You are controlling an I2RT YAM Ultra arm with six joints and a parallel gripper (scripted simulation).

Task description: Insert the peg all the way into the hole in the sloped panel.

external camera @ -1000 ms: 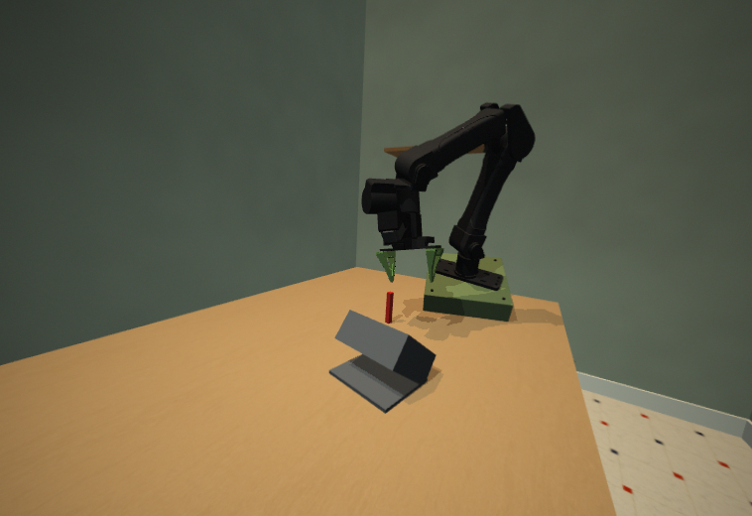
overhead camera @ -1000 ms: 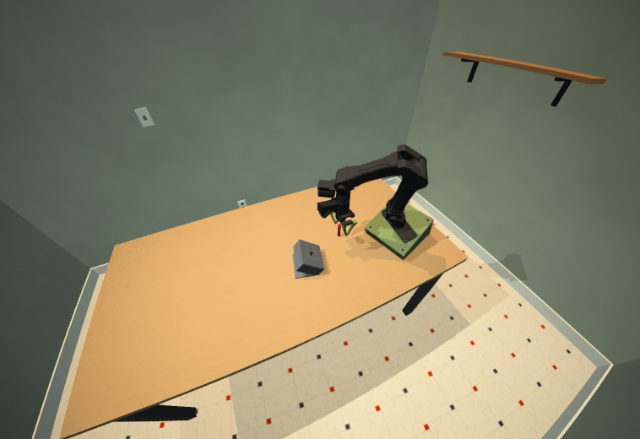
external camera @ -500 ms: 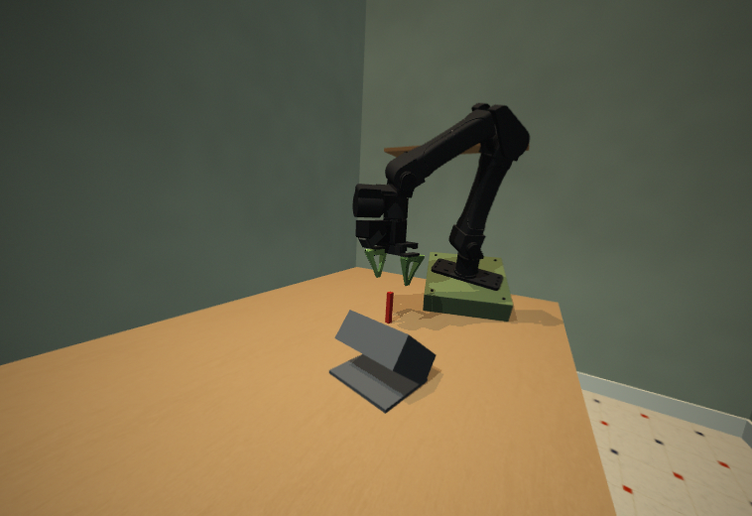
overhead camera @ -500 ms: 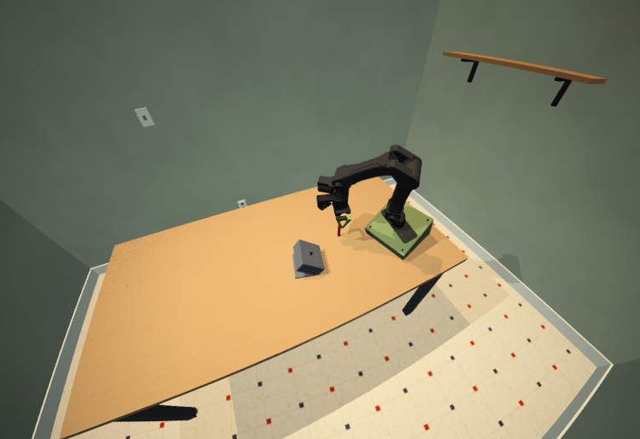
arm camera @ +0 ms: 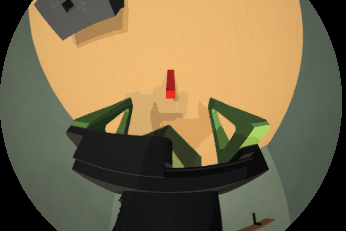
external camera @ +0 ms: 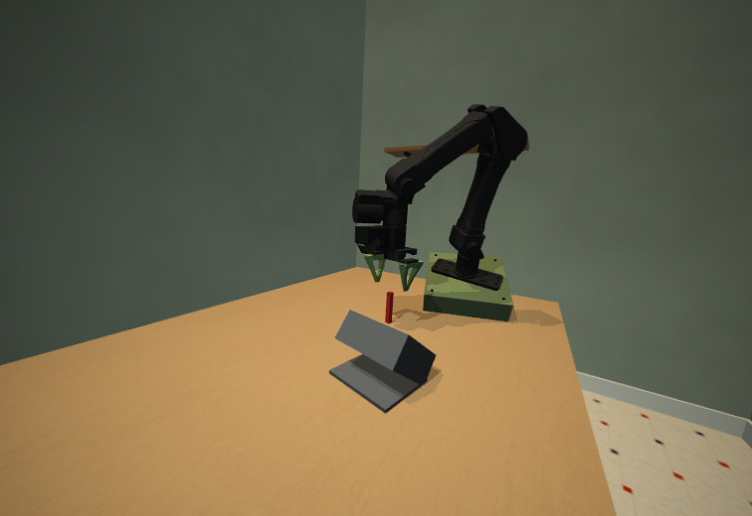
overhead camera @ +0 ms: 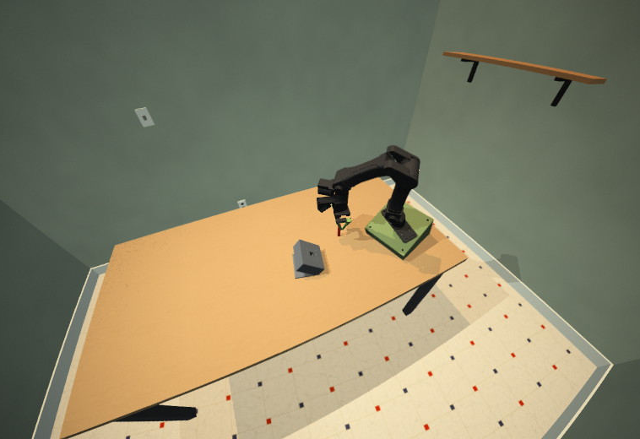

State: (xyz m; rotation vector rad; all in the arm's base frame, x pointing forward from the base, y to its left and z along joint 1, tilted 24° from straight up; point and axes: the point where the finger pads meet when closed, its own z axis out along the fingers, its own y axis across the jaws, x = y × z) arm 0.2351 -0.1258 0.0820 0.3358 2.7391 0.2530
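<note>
The red peg lies 6 cm below my hand.
</note>
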